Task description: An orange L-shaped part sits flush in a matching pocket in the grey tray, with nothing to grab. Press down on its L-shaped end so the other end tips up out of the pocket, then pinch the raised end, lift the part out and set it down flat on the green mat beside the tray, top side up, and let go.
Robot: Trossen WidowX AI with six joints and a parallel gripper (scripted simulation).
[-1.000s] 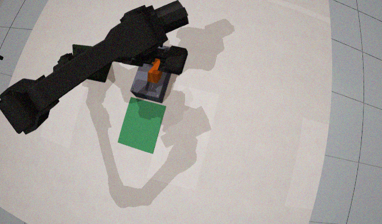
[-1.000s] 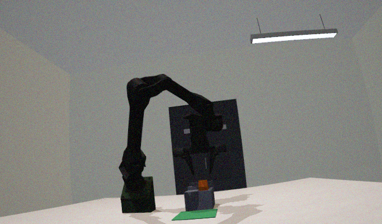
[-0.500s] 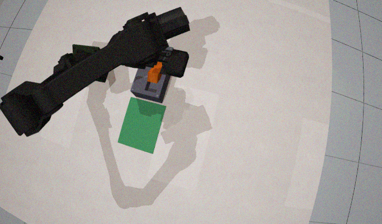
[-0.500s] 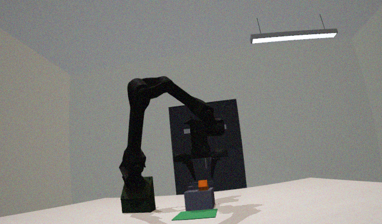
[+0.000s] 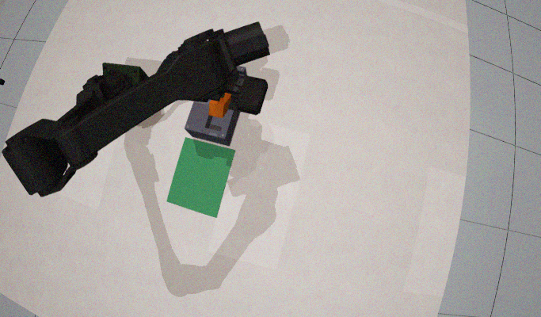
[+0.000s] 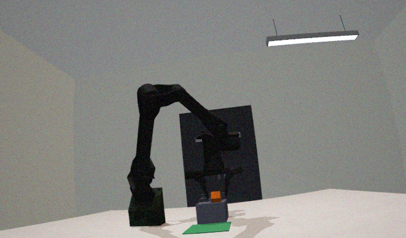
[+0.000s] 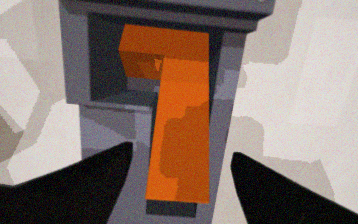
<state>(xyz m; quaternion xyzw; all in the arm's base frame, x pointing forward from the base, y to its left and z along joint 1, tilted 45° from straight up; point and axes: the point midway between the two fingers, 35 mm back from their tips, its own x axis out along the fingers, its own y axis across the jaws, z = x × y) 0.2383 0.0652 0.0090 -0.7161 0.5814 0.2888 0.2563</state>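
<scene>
The green mat lies 150 mm to the right of my gripper tip and 90 mm below it. Round my gripper tip: orange L-shaped part: 30 mm to the left, 30 mm below, 20 mm behind.
</scene>
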